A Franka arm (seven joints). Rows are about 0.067 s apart.
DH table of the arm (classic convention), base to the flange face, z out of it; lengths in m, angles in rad. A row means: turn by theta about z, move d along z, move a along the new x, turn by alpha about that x. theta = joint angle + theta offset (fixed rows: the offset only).
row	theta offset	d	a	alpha
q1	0	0.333	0	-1.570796
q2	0	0	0	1.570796
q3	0	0.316	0.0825	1.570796
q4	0	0	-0.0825	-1.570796
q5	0	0.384	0	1.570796
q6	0	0	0.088	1.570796
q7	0	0.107	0	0
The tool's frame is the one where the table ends.
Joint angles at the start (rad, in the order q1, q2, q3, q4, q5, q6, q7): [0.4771 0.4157 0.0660 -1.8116 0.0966 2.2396 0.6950]
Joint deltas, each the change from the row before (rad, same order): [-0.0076 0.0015 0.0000 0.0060 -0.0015 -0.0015 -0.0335]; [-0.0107 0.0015 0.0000 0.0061 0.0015 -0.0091 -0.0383]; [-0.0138 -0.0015 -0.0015 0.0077 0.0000 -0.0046 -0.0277]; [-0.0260 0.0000 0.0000 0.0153 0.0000 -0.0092 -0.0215]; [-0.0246 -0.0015 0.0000 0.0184 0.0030 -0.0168 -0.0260]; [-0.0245 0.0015 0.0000 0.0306 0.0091 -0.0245 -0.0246]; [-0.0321 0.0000 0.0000 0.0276 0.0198 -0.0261 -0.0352]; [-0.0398 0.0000 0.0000 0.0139 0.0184 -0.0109 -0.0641]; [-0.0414 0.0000 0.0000 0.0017 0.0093 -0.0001 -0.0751]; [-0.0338 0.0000 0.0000 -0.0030 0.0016 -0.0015 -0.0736]
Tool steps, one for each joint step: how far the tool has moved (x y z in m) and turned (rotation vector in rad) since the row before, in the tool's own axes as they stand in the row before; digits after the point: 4 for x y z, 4 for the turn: [0.0044 0.0025 -0.0020 0.0017 0.0035 -0.0272]; [0.0049 0.0046 -0.0016 -0.0009 -0.0036 -0.0270]; [0.0072 0.0063 -0.0050 0.0033 0.0052 -0.0134]; [0.0124 0.0111 -0.0077 0.0052 0.0070 0.0032]; [0.0114 0.0104 -0.0093 0.0055 0.0032 -0.0014]; [0.0127 0.0090 -0.0123 0.0111 0.0018 0.0026]; [0.0140 0.0137 -0.0126 0.0179 -0.0038 0.0049]; [0.0149 0.0199 -0.0089 0.0176 0.0009 -0.0164]; [0.0131 0.0235 -0.0049 0.0094 0.0049 -0.0295]; [0.0084 0.0207 -0.0021 0.0005 0.0008 -0.0390]
